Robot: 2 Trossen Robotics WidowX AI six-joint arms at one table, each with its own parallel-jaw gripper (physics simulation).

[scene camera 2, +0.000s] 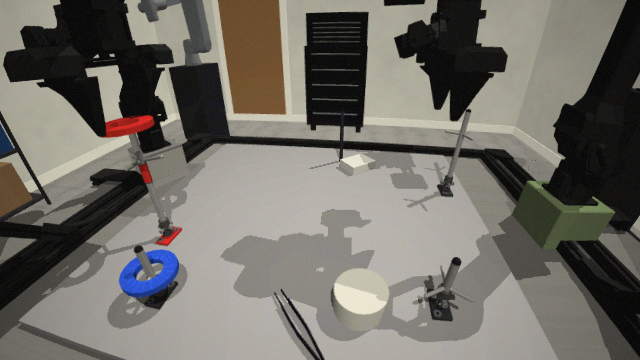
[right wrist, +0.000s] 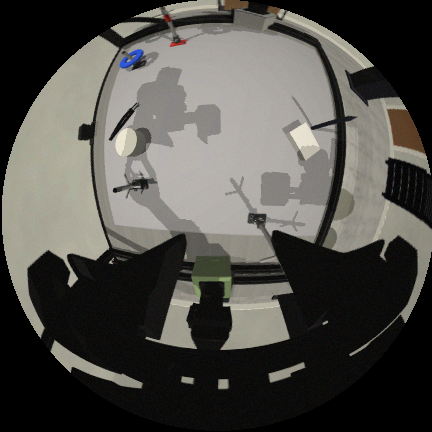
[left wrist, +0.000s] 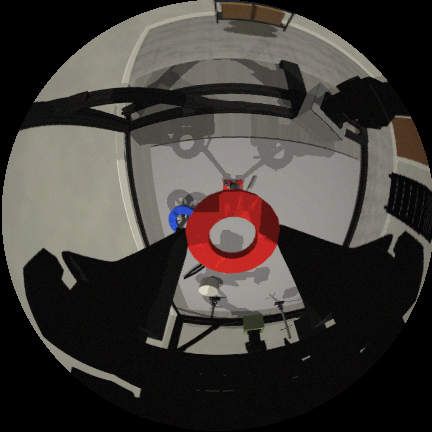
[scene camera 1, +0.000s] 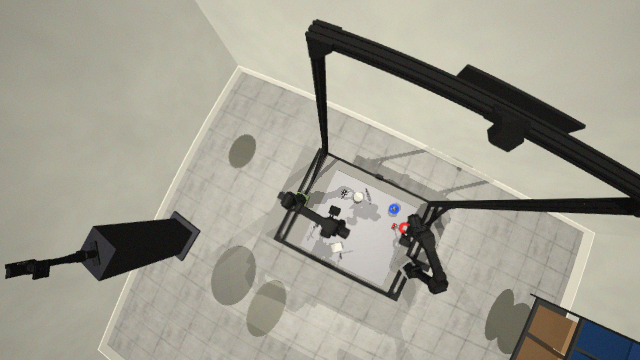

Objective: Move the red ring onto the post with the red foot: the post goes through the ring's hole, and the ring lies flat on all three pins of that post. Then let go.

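Places are measured from the left arm's base along level axes (x ahead, y left, z up), in metres.
Pixels of known places: left gripper, fingertip midpoint: (scene camera 2: 125,127) (left wrist: 232,232) (scene camera 1: 404,228); right gripper, fingertip midpoint: (scene camera 2: 445,114) (right wrist: 229,237) (left wrist: 273,340); left arm's base, origin of the base link: (scene camera 2: 154,146) (left wrist: 333,109) (scene camera 1: 408,268); right arm's base, origin of the base link: (scene camera 2: 568,194) (right wrist: 211,288) (left wrist: 253,331).
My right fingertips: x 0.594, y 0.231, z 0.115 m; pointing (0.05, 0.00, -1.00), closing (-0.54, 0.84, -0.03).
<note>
For each thing: its middle in the pictures, then the offset to it from my right fingertips. "spot": a spot on its surface instead.
- red ring, body centre: (left wrist: 232,236) (scene camera 2: 125,125) (scene camera 1: 404,228) dx -0.312, dy -0.341, dz +0.016 m
- post with the red foot, surface spot: (scene camera 2: 145,172) spot: dx -0.323, dy -0.335, dz -0.060 m
- blue ring, body centre: (scene camera 2: 149,271) (left wrist: 183,220) (right wrist: 130,58) dx -0.217, dy -0.399, dz -0.141 m
- white cylinder, body centre: (scene camera 2: 360,298) (right wrist: 129,142) (left wrist: 208,286) dx +0.000, dy -0.249, dz -0.171 m
- dark tweezers, body centre: (scene camera 2: 301,326) (right wrist: 122,121) (left wrist: 194,270) dx -0.039, dy -0.315, dz -0.183 m
- short pinned post, surface spot: (scene camera 2: 452,275) spot: dx +0.084, dy -0.199, dz -0.121 m
- tall post, surface spot: (scene camera 2: 457,150) spot: dx +0.019, dy +0.102, dz -0.091 m
- white block, body centre: (scene camera 2: 357,163) (right wrist: 303,140) (scene camera 1: 336,247) dx -0.199, dy +0.087, dz -0.178 m
The red ring (scene camera 1: 400,228) (scene camera 2: 120,132) (left wrist: 197,232) is held roughly level by my left gripper (left wrist: 232,232), which is shut on it, one finger at each side. The post with the red foot (scene camera 2: 145,172) stands on its red foot (scene camera 2: 175,234) (left wrist: 226,185) (right wrist: 177,44); its pins sit below the ring in scene camera 2. There the ring covers the post's top. In the left wrist view the ring's hole shows table and shadow, not the post; the ring hides much of the post. My right gripper (scene camera 2: 446,114) (right wrist: 229,237) is open and empty, high over the table.
A blue ring (scene camera 2: 172,265) (left wrist: 173,220) is around a short post near the red foot. A white cylinder (scene camera 2: 361,300), dark tweezers (scene camera 2: 300,320), a short pinned post (scene camera 2: 452,275), a tall post (scene camera 2: 457,150) and a white block (scene camera 2: 357,163) are on the table.
</note>
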